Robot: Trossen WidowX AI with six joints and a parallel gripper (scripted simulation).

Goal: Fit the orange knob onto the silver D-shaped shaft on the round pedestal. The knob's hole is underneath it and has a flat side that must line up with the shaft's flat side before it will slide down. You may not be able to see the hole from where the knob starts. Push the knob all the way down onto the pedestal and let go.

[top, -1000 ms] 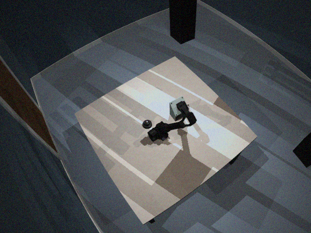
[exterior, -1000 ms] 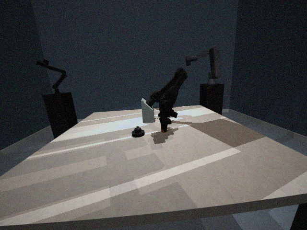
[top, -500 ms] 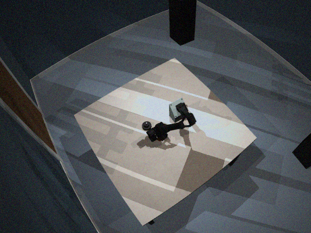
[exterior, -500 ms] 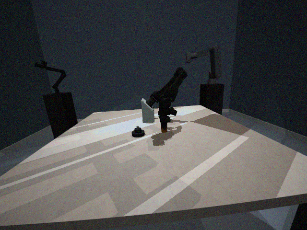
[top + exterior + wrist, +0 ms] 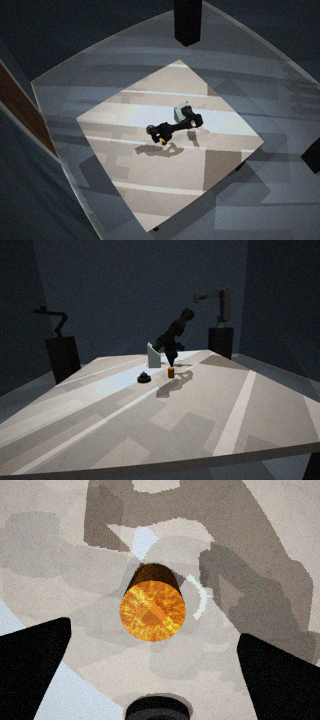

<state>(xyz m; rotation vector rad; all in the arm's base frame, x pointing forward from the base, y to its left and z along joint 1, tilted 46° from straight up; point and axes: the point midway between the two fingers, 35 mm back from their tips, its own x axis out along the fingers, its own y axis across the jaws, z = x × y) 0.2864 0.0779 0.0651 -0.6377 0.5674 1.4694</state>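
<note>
Right now the orange knob is 4 cm below my gripper tip. Round my gripper tip: round pedestal 2 cm ahead, 17 cm to the right, 6 cm below.
</note>
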